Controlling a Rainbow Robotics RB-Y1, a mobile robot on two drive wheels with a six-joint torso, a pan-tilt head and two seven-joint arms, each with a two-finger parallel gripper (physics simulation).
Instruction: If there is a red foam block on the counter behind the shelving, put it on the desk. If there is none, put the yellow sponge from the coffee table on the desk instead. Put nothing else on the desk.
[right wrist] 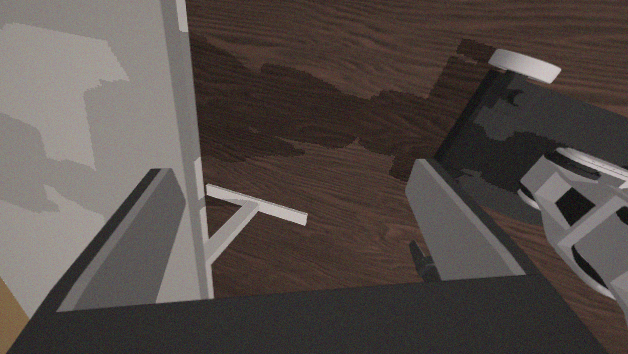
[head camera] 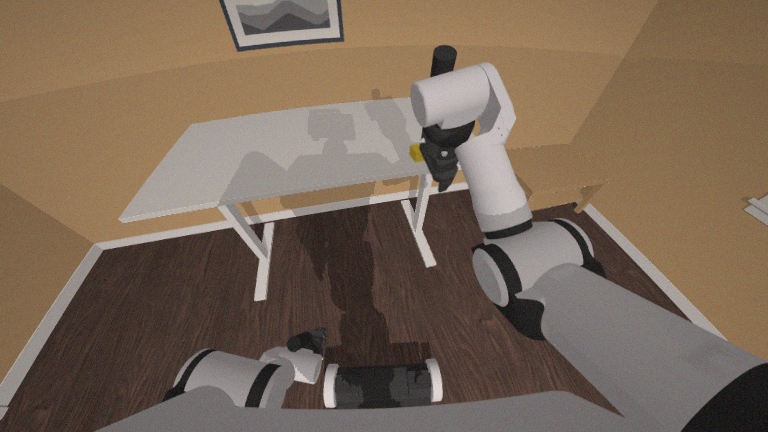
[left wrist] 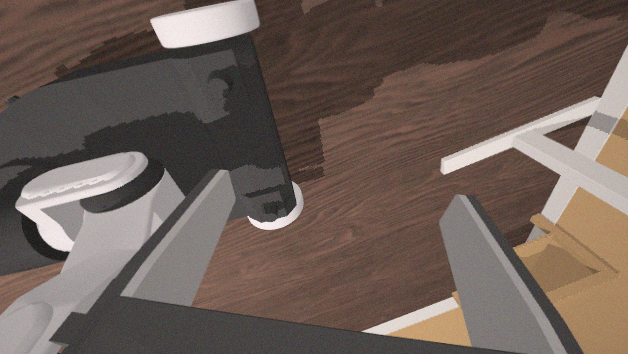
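Seen in the pictures: left gripper, fingertip midpoint: (right wrist: 427, 248) (left wrist: 336, 196); right gripper, fingertip midpoint: (right wrist: 299, 180) (head camera: 433, 172); robot's base, link origin: (head camera: 383, 383).
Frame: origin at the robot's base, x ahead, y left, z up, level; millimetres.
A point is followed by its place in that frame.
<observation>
The yellow sponge (head camera: 416, 152) @[x 710, y -164, z 994 mm] lies at the right end of the white desk (head camera: 182, 171) @[x 713, y 847, z 950 mm] (right wrist: 135, 100) @[x 689, y -40, z 950 mm], partly hidden by my right gripper in the head view. My right gripper (head camera: 443, 183) @[x 408, y -148, z 1128 mm] (right wrist: 299, 180) @[x 408, y -148, z 1128 mm] is open and empty. It appears in front of the sponge in the head view; its wrist view shows the desk's edge and floor between the fingers, and the sponge does not show there. My left gripper (head camera: 323, 338) @[x 109, y 219, z 616 mm] (left wrist: 336, 196) @[x 109, y 219, z 616 mm] is open and empty, low beside my base, away from the desk. No red foam block shows.
White desk legs (head camera: 418, 214) @[x 1032, y -315, z 247 mm] (left wrist: 520, 137) @[x 1035, y -314, z 45 mm] (right wrist: 257, 205) @[x 813, y 864, z 46 mm] stand on the dark wood floor (head camera: 440, 322) @[x 314, y -387, z 0 mm] between the desk and my base (head camera: 384, 384) @[x -9, y -7, z 192 mm]. A tan wooden piece (head camera: 589, 196) @[x 1213, y -1993, z 217 mm] is by the wall at the right. A framed picture (head camera: 287, 18) @[x 1318, y 406, z 1392 mm] hangs above the desk.
</observation>
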